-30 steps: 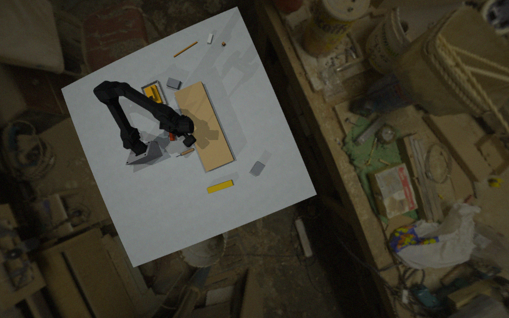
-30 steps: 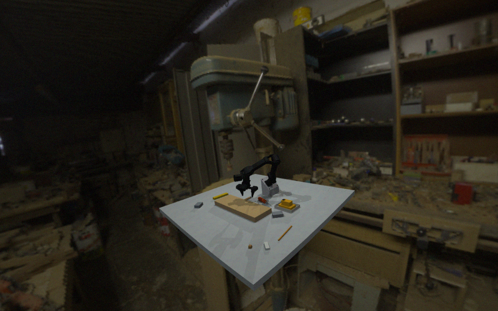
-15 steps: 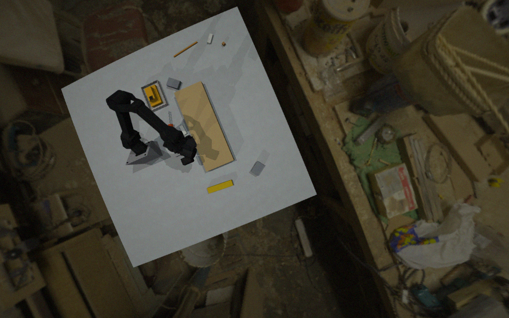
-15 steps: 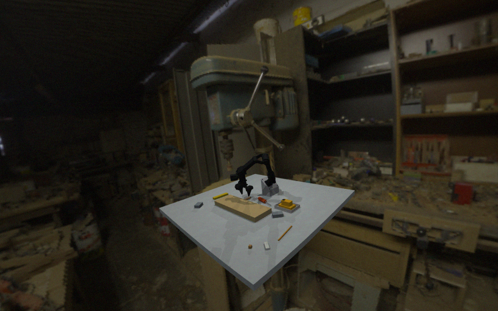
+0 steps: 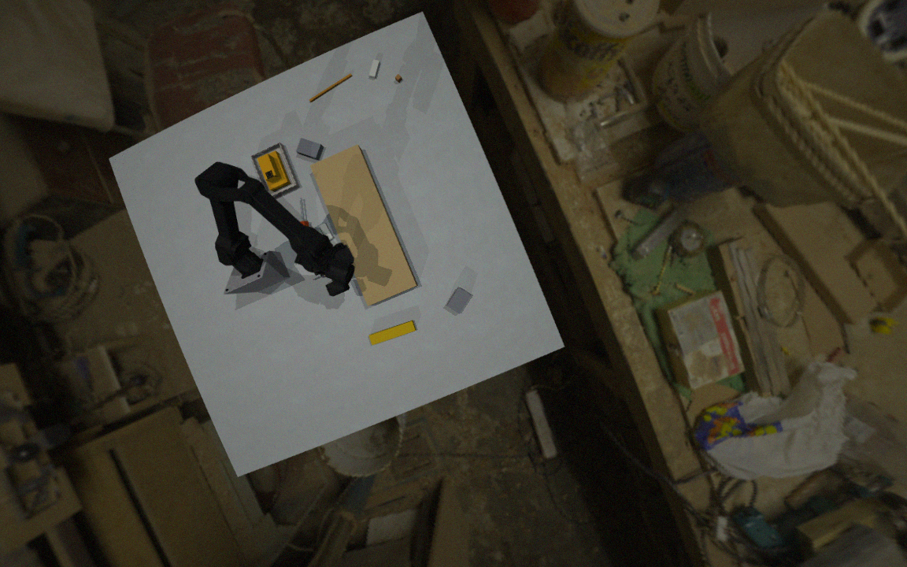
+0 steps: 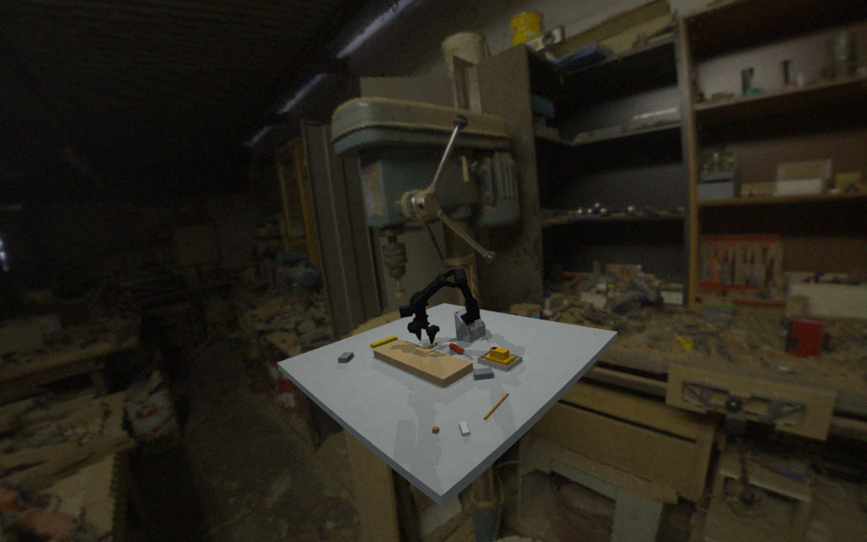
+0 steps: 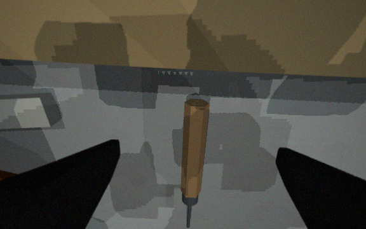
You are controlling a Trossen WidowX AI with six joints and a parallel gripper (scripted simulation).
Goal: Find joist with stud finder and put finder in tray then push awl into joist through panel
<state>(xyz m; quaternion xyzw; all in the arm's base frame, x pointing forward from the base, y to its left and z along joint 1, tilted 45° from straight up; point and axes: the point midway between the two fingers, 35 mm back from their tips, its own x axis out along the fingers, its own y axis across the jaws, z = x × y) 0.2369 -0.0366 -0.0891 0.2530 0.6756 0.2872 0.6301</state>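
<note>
My gripper tip is now 6 cm past the awl and 3 cm above it. Round my gripper tip: tray (41 cm to the left, 9 cm behind, 3 cm below); then yellow bar (28 cm to the right, 8 cm ahead, 3 cm below); then stud finder (39 cm to the left, 9 cm behind, 1 cm above).
</note>
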